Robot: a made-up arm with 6 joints. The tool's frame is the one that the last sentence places.
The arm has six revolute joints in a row. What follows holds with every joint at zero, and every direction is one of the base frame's. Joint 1 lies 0.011 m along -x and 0.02 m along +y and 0.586 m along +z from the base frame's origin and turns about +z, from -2.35 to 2.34 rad. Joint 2 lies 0.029 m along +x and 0.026 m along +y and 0.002 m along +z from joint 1 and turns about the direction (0.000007, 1, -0.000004), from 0.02 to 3.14 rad. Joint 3 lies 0.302 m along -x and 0.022 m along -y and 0.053 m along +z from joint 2 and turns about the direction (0.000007, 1, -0.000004), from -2.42 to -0.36 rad. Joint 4 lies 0.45 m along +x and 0.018 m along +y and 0.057 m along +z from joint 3 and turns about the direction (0.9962, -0.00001, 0.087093), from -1.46 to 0.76 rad. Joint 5 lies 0.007 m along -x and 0.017 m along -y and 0.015 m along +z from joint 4 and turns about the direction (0.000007, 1, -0.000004), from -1.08 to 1.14 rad. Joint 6 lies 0.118 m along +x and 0.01 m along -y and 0.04 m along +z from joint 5 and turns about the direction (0.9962, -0.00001, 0.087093), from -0.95 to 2.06 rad. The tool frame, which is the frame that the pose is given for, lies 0.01 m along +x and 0.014 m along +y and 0.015 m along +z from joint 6; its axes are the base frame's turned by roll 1.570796, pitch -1.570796 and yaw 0 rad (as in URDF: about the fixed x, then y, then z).
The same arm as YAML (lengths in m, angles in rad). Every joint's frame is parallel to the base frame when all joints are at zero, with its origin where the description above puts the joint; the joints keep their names.
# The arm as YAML. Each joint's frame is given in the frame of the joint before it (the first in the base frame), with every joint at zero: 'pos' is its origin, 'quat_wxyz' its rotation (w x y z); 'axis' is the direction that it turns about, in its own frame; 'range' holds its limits. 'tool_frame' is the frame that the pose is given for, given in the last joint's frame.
length_unit: m
angle_unit: rad
joints:
  - joint: joint 1
    pos: [-0.011, 0.02, 0.586]
    quat_wxyz: [1.0, 0.0, 0.0, 0.0]
    axis: [0.0, 0.0, 1.0]
    range: [-2.35, 2.34]
  - joint: joint 2
    pos: [0.029, 0.026, 0.002]
    quat_wxyz: [1.0, 0.0, 0.0, 0.0]
    axis: [0.0, 1.0, 0.0]
    range: [0.02, 3.14]
  - joint: joint 3
    pos: [-0.302, -0.022, 0.053]
    quat_wxyz: [1.0, 0.0, 0.0, 0.0]
    axis: [0.0, 1.0, 0.0]
    range: [-2.42, -0.36]
  - joint: joint 4
    pos: [0.45, 0.018, 0.057]
    quat_wxyz: [1.0, 0.0, 0.0, 0.0]
    axis: [0.9962, 0.0, 0.0871]
    range: [-1.46, 0.76]
  - joint: joint 5
    pos: [-0.007, -0.017, 0.015]
    quat_wxyz: [1.0, 0.0, 0.0, 0.0]
    axis: [0.0, 1.0, 0.0]
    range: [-1.08, 1.14]
  - joint: joint 6
    pos: [0.118, -0.01, 0.04]
    quat_wxyz: [1.0, 0.0, 0.0, 0.0]
    axis: [0.9962, 0.0, 0.0871]
    range: [-0.95, 2.06]
tool_frame:
  pos: [0.01, 0.014, 0.015]
  quat_wxyz: [0.5, 0.5, -0.5, 0.5]

